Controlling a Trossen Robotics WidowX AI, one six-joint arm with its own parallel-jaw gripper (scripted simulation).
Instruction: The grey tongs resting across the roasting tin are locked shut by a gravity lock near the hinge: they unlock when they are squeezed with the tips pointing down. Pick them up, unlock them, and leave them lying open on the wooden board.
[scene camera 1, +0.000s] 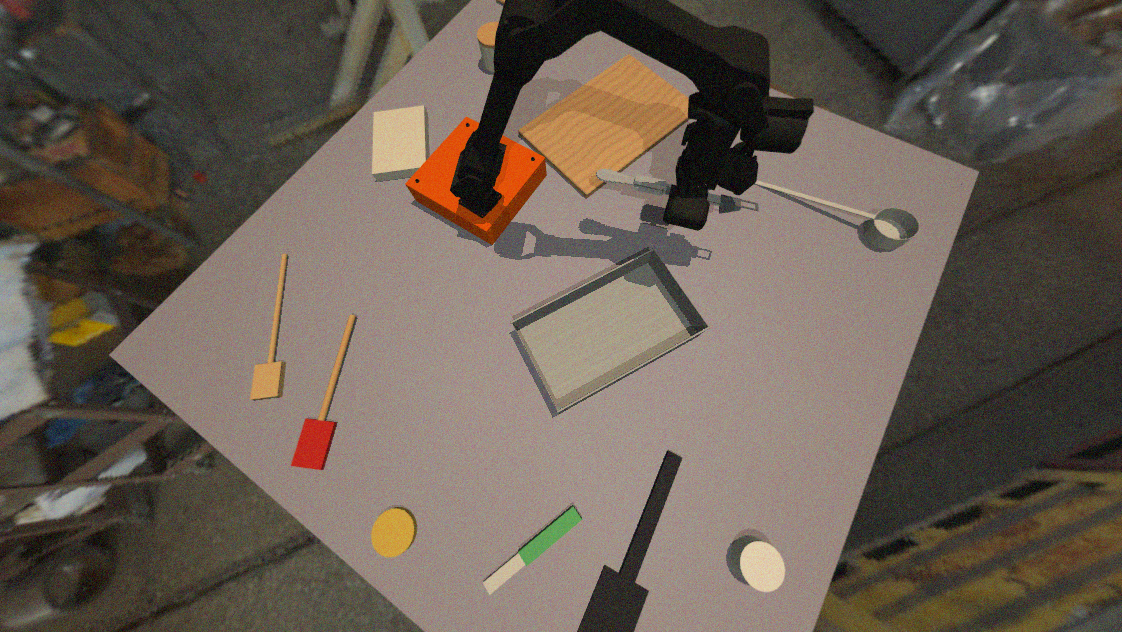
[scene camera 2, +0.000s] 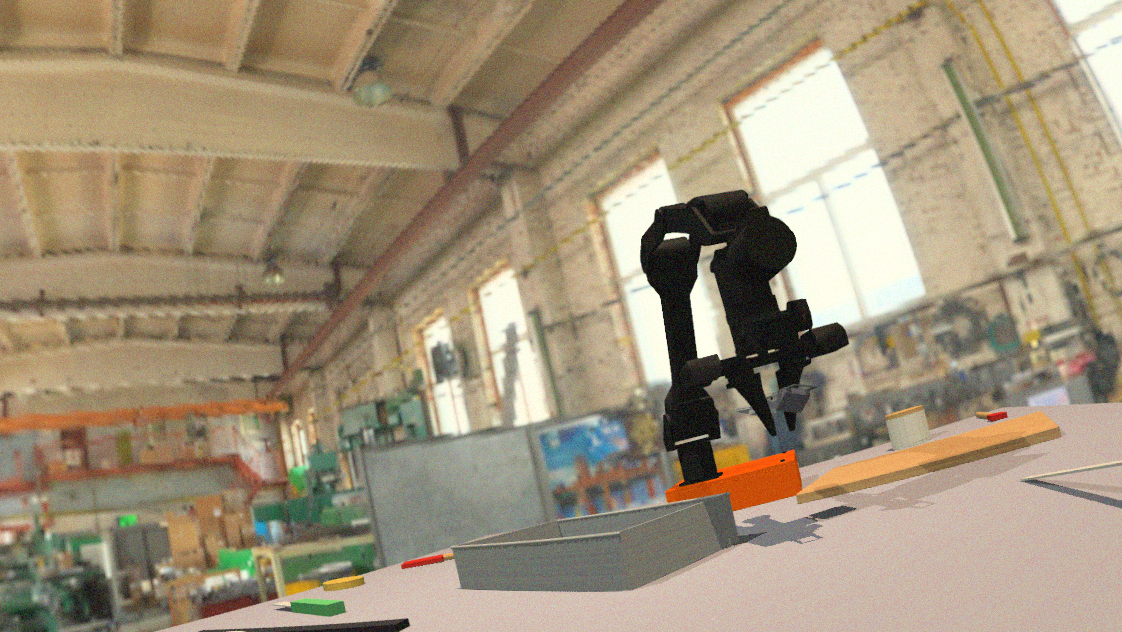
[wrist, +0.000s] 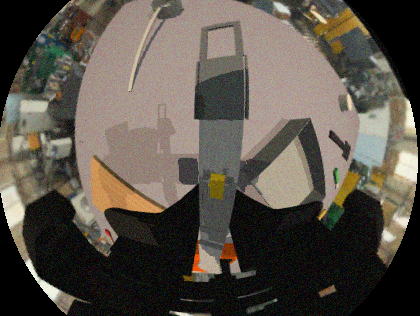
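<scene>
Scene camera 1: the gripper (scene camera 1: 679, 205), a cream block (scene camera 1: 400, 137), a cream cylinder (scene camera 1: 757, 562), a green-and-white bar (scene camera 1: 547, 537), a yellow disc (scene camera 1: 392, 533), a wooden board (scene camera 1: 611, 121), a grey roasting tin (scene camera 1: 587, 339). Scene camera 2: the gripper (scene camera 2: 783, 433), a cork-topped jar (scene camera 2: 908, 427), the wooden board (scene camera 2: 1028, 430), the grey roasting tin (scene camera 2: 623, 550). Wrist view: the gripper (wrist: 212, 185), the wooden board (wrist: 108, 190). Cork-topped jar: the wrist view misses it, hidden by the gripper.
</scene>
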